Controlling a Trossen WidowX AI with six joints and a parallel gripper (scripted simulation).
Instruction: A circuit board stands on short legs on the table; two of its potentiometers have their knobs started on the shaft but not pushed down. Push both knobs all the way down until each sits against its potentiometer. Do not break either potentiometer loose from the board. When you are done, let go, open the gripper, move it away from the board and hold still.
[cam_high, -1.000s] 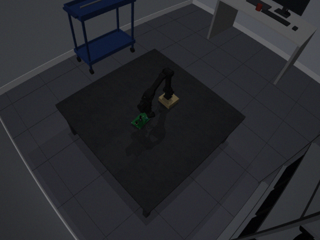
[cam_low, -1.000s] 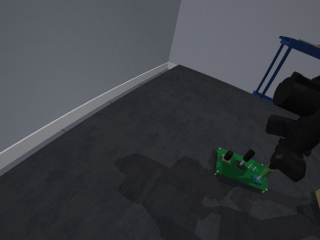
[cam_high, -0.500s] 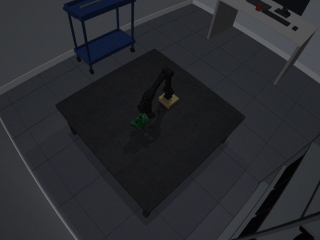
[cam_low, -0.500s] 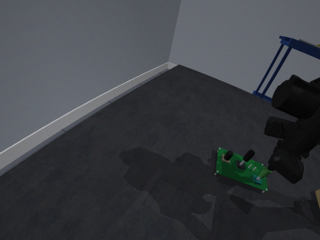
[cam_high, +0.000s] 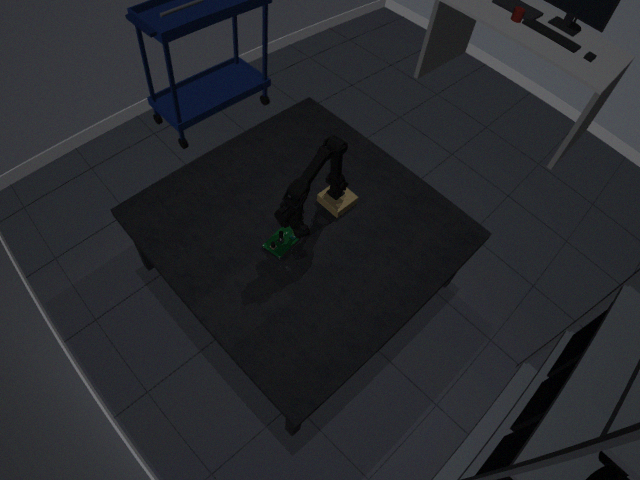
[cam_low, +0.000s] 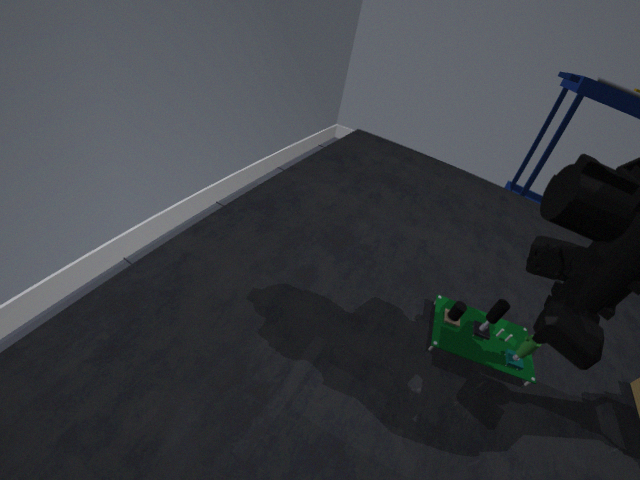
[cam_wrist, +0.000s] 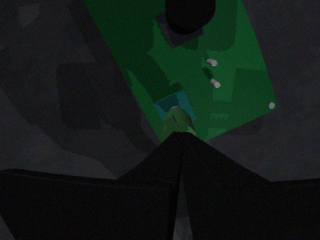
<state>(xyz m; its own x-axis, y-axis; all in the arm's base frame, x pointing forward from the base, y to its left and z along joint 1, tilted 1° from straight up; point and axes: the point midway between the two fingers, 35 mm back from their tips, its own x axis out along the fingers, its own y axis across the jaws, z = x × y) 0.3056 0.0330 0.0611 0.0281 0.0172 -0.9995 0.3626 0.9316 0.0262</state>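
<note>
Right now my gripper tip is 20 mm above the green knob. Also, from my gripper tip: black knob 60 mm ahead, 20 mm to the right.
</note>
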